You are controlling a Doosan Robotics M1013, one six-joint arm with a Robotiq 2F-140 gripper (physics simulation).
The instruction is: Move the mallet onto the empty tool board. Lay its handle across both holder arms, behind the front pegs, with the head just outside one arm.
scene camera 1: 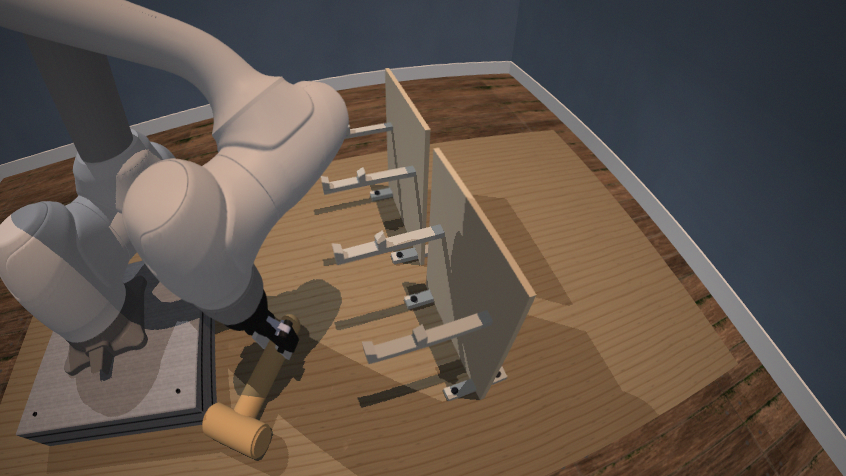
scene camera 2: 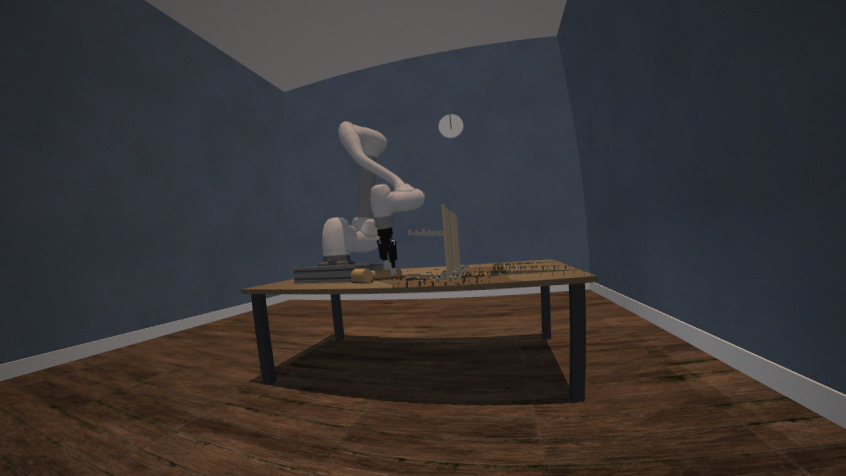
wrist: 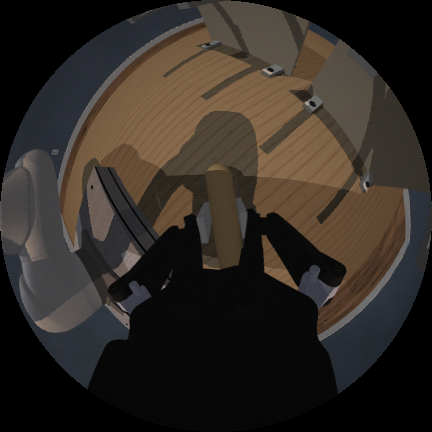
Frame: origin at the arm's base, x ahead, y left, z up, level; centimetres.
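Seen in the pictures: gripper, fingertip midpoint: (scene camera 1: 279, 347) (scene camera 2: 390, 273) (wrist: 223, 208); arm's base at its link origin: (scene camera 1: 109, 324) (wrist: 98, 271).
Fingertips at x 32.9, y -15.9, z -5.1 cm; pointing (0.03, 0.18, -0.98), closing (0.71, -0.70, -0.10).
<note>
Offsets run from my fingertips to a thing's top centre. "pt": to the spot under its first point.
The tan wooden mallet {dx -4.7, dy -4.9, dz +4.3 cm} (scene camera 1: 235, 431) (scene camera 2: 362, 275) (wrist: 223, 215) lies on the table. In scene camera 1 its thick head is at the lower left and its handle runs up and right. My gripper (scene camera 1: 275, 348) (scene camera 2: 390, 269) (wrist: 223, 208) is shut on the handle, near its free end, with a pad against each side in the wrist view. The near tool board (scene camera 1: 467, 248) stands upright, with a nearer holder arm (scene camera 1: 440, 338) and a farther holder arm (scene camera 1: 408, 238), each with raised pegs. Nothing lies across them. The mallet's head is hidden in the wrist view.
A second upright board (scene camera 1: 408, 124) stands behind the first, also with holder arms; one {pt dx +27.8, dy +11.5, dz +19.1 cm} (scene camera 1: 384, 176) shows clearly, the other is partly hidden by my arm. Grey feet (scene camera 1: 454, 391) (wrist: 313, 104) hold the boards. The robot's base plate (scene camera 1: 171, 396) (scene camera 2: 331, 273) is beside the mallet.
</note>
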